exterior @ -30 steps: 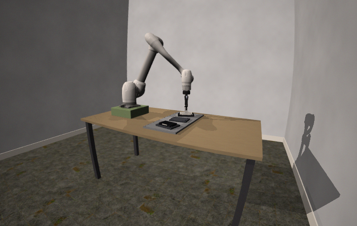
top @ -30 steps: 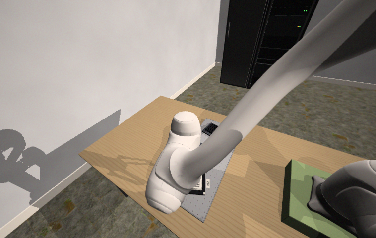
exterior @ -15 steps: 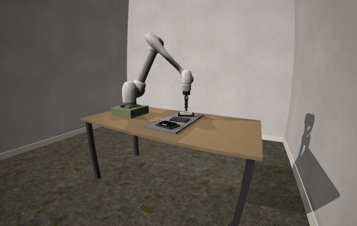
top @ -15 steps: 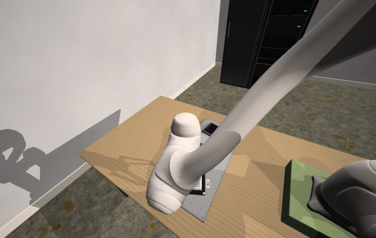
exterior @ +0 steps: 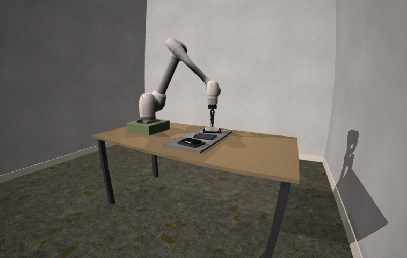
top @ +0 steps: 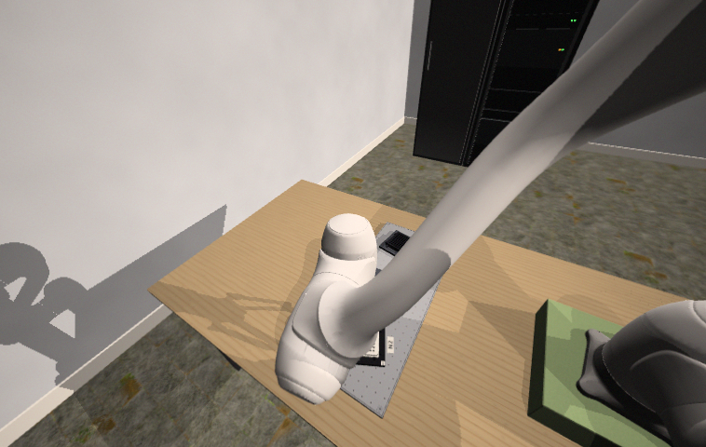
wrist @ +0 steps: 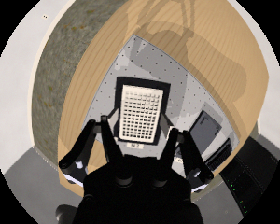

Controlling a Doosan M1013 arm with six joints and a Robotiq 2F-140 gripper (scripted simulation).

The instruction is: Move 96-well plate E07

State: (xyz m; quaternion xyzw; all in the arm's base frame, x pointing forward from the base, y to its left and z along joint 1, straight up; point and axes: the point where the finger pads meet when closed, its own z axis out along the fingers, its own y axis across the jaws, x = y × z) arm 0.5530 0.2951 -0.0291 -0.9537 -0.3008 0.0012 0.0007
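Right now the white 96-well plate E07 is 20 mm below my hand. Round my hand: landing nest N3: 200 mm to the right, 60 mm ahead, 40 mm below; n2 label: 80 mm behind, 60 mm to the right, 40 mm below; plate nest N2: 40 mm below.
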